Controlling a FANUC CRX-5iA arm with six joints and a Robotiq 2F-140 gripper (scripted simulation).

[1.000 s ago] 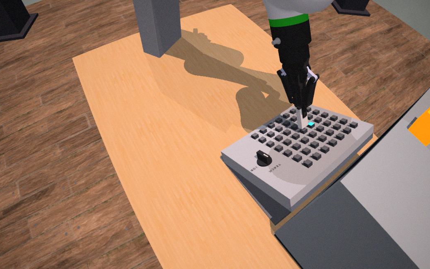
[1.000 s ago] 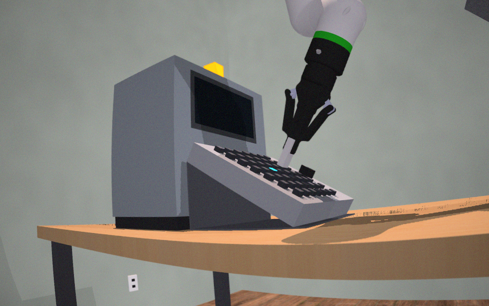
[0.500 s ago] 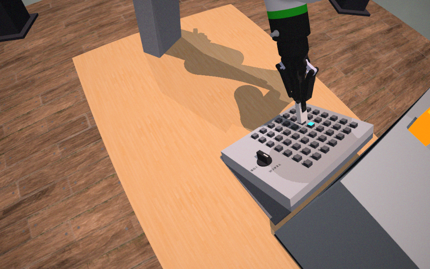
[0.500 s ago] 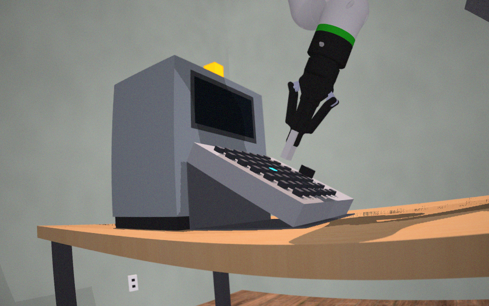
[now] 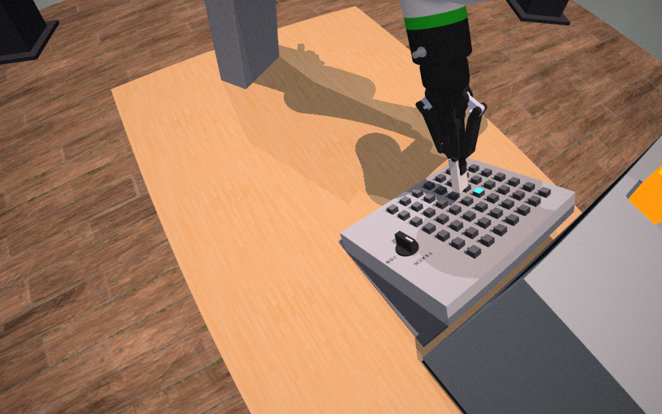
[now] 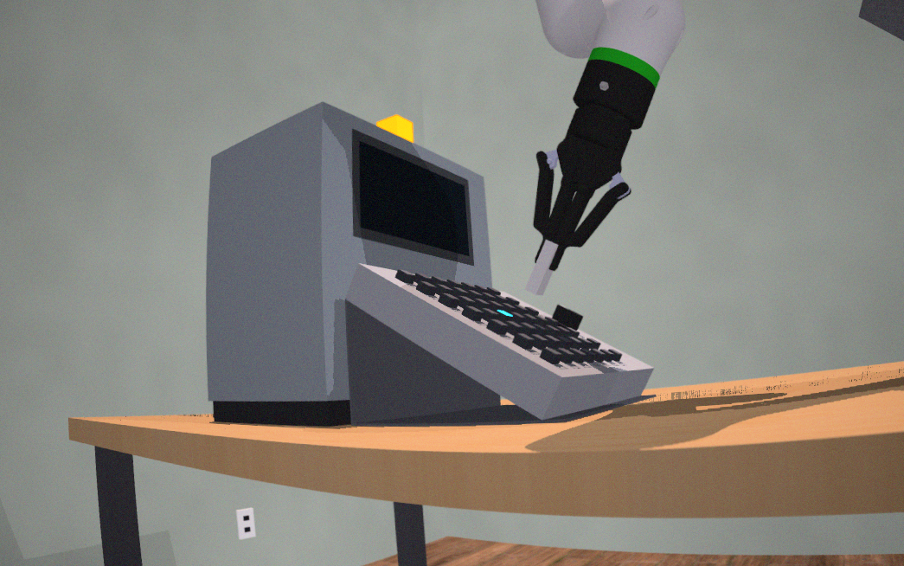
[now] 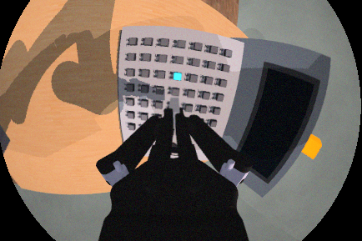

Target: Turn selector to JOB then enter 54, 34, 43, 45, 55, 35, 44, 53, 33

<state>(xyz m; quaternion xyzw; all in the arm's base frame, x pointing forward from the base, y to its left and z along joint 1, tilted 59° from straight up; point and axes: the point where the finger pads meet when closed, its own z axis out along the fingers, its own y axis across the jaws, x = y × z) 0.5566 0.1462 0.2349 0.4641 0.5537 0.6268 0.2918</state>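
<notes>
The black selector knob lies 11 cm ahead of my hand, 10 cm to the right of it and 5 cm below it. Also, from my hand: grey keypad panel 7 cm ahead, 10 cm below; key 1 cm ahead, 6 cm to the left, 6 cm below.
</notes>
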